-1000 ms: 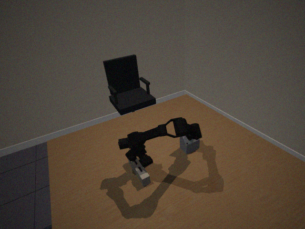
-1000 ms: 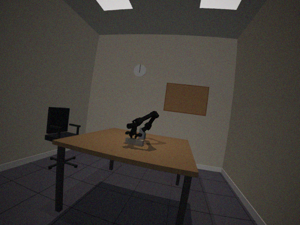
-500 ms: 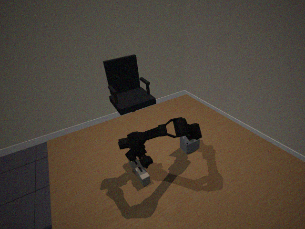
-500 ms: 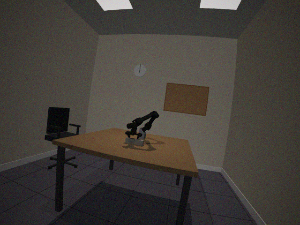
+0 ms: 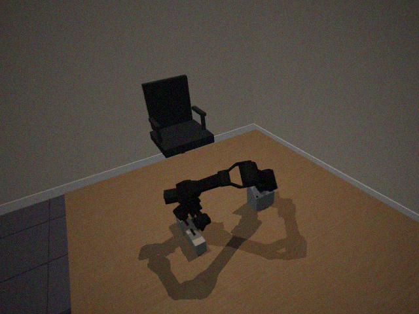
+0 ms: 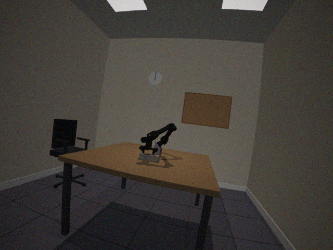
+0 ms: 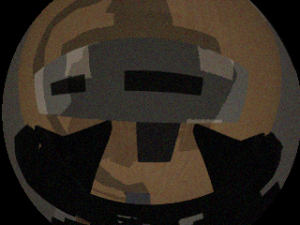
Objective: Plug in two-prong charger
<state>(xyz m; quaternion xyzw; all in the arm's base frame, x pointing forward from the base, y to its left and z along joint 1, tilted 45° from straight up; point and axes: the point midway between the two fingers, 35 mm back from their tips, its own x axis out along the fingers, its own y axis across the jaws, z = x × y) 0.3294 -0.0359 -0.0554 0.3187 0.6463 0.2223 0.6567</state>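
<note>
Right now my gripper tip is 20 mm short of the two-prong charger and 10 mm below it.
</note>
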